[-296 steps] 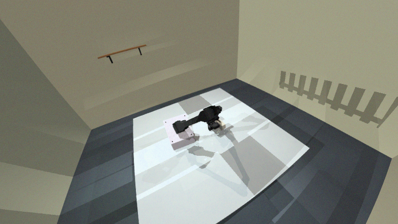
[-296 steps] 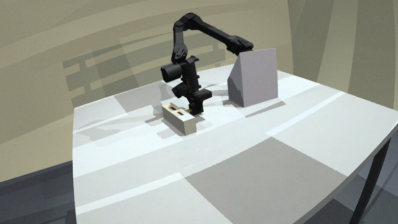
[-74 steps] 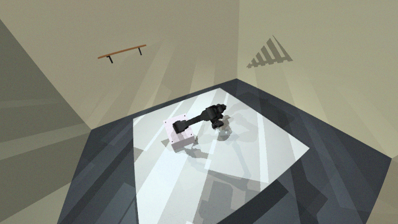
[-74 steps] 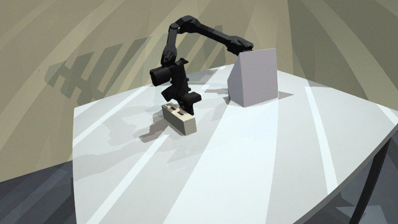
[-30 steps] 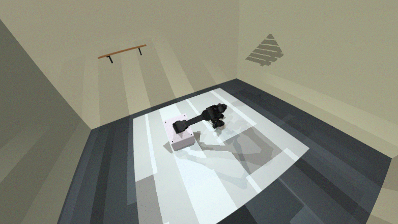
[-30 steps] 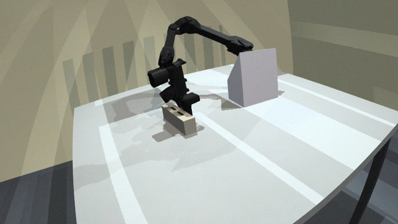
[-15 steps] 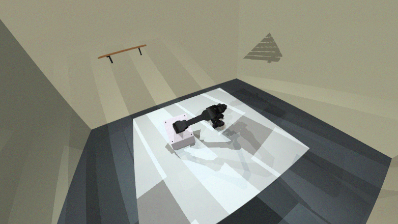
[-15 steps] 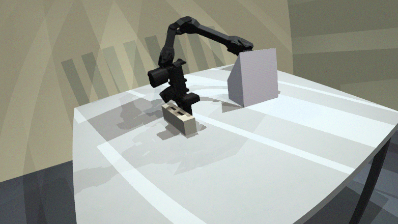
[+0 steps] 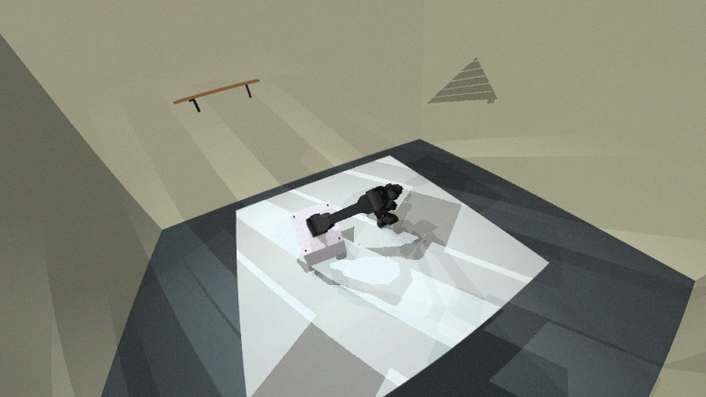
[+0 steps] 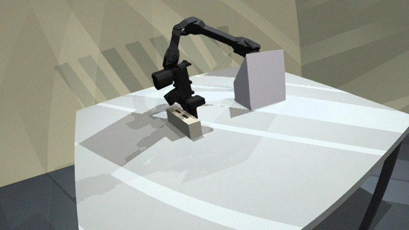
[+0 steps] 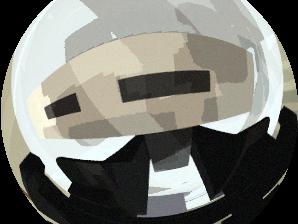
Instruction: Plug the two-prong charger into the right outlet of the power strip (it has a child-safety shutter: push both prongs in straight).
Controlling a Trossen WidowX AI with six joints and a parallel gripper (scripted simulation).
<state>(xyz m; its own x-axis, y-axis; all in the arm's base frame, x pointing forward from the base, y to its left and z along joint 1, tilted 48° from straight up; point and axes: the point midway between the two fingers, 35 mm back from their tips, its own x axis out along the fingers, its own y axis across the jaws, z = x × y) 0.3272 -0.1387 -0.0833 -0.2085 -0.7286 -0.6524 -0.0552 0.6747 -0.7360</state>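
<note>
Right now my gripper tip is 20 mm short of the black two-prong charger and 10 mm below it.
</note>
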